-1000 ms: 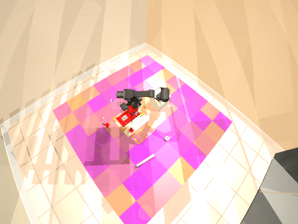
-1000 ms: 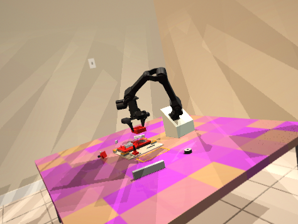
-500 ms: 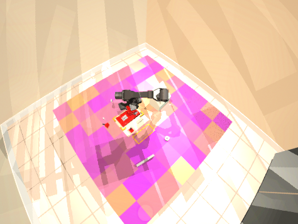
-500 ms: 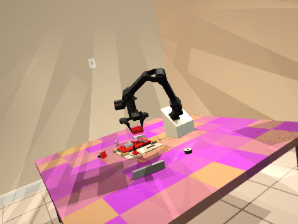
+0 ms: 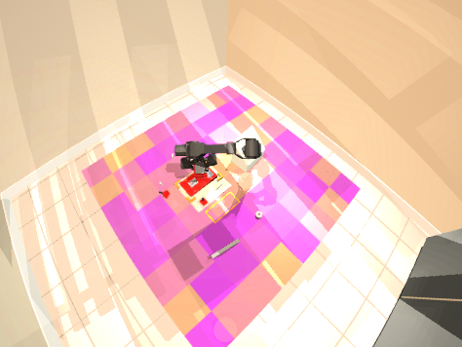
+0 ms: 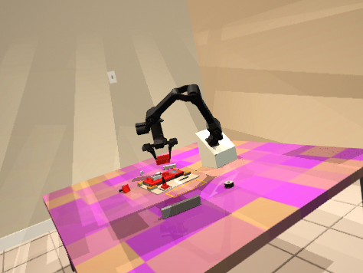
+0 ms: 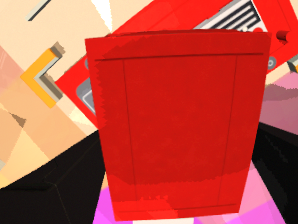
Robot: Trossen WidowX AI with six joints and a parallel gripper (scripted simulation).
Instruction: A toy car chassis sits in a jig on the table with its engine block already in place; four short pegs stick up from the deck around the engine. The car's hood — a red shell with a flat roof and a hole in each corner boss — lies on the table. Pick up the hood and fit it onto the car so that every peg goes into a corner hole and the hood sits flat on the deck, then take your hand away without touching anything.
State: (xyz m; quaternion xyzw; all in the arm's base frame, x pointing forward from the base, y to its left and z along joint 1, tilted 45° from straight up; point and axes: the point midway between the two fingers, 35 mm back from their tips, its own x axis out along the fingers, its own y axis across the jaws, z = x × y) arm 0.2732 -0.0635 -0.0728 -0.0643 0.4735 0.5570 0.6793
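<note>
My gripper tip is now 8 cm above the grey engine block, 7 cm short of it and 1 cm to the right of it. From my gripper tip the other things lie so: jig: 10 cm below, 3 cm to the left, 3 cm ahead; red hood: 1 cm above.
</note>
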